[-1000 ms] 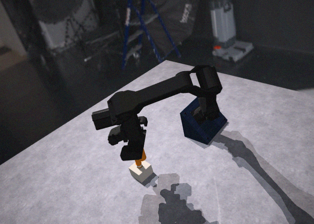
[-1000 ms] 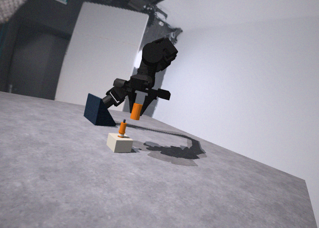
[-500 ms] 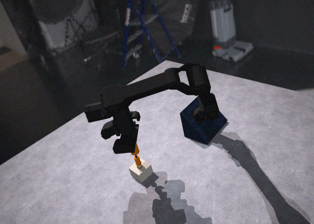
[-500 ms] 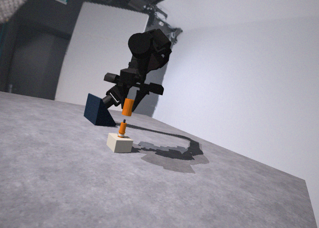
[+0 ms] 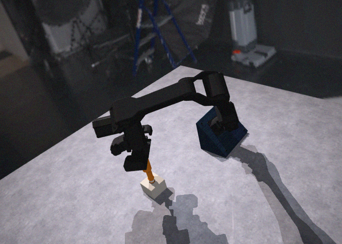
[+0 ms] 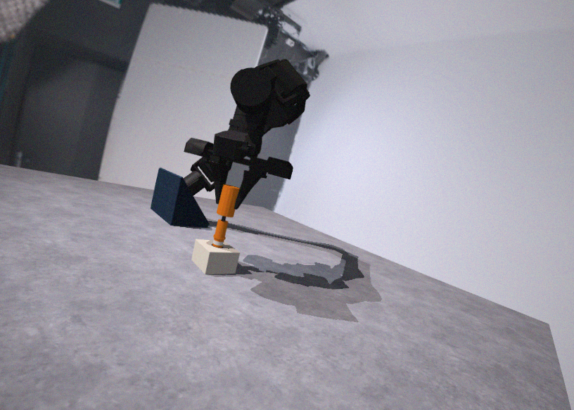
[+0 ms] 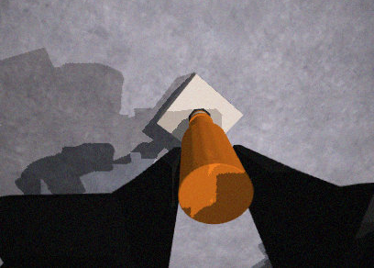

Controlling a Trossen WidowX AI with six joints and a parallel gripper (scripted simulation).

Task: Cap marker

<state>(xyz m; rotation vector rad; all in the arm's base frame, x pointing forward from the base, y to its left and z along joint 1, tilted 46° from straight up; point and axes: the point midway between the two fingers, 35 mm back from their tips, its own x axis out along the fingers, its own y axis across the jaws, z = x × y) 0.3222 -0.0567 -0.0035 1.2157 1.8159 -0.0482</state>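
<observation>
My gripper tip is 100 mm above the cream holder block. Also, from my gripper tip: orange cap (10 mm above).
</observation>
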